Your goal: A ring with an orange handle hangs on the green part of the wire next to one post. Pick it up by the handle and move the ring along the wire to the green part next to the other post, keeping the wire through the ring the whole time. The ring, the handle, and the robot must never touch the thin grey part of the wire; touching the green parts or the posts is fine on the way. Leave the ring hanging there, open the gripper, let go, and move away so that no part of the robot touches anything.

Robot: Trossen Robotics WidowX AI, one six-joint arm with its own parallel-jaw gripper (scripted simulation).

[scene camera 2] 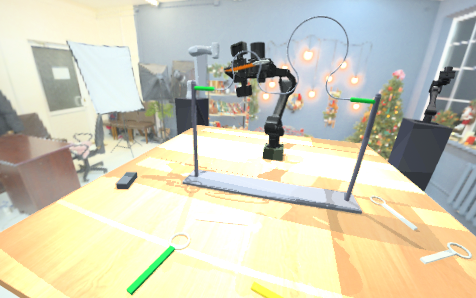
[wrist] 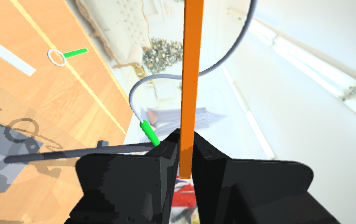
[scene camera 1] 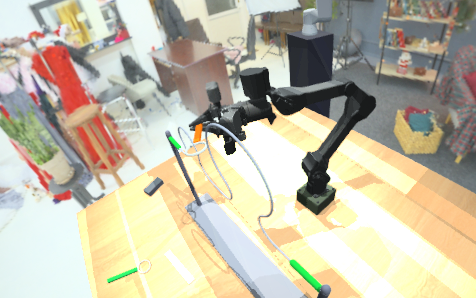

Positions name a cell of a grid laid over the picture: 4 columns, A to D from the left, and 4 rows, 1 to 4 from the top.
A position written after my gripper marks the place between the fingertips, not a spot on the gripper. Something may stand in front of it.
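Observation:
I can see my gripper (scene camera 1: B2). The same gripper (scene camera 2: B1) is visible to me again, and I see my gripper (wrist: C3) as well.

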